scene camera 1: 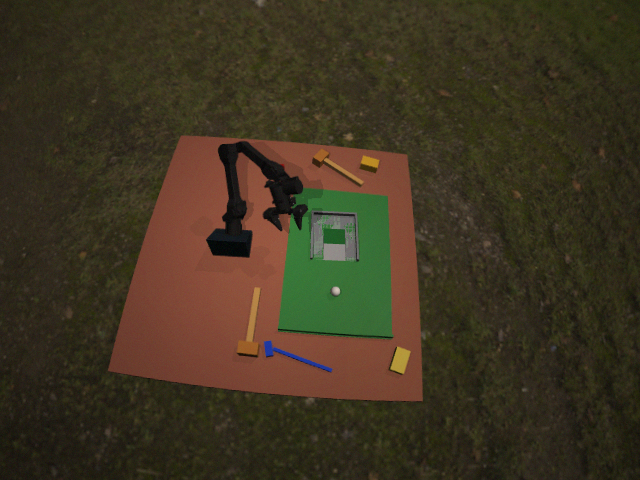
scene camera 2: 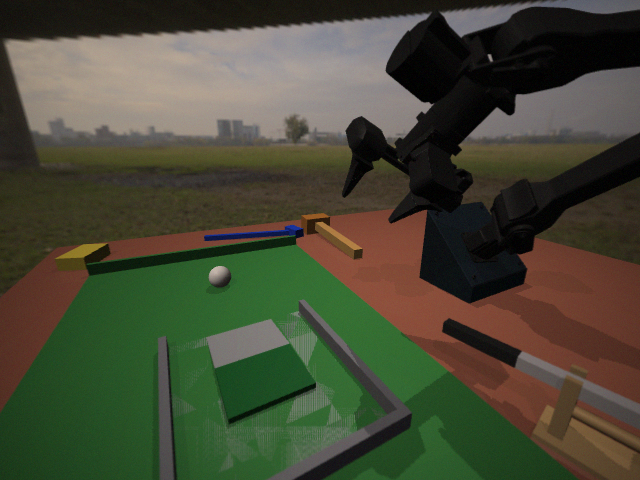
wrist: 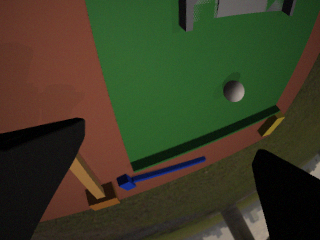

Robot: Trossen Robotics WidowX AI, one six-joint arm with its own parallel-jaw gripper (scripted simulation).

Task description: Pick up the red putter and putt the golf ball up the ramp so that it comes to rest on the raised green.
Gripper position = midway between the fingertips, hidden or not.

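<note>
My gripper [scene camera 2: 367, 209] open, holding nothing. Gripper in scene camera 1 too [scene camera 1: 291, 230], and in the wrist view [wrist: 173, 144]. Yellow block [scene camera 2: 76, 259]. Green mat [scene camera 2: 90, 397], also [scene camera 1: 364, 304] and [wrist: 166, 85].
</note>
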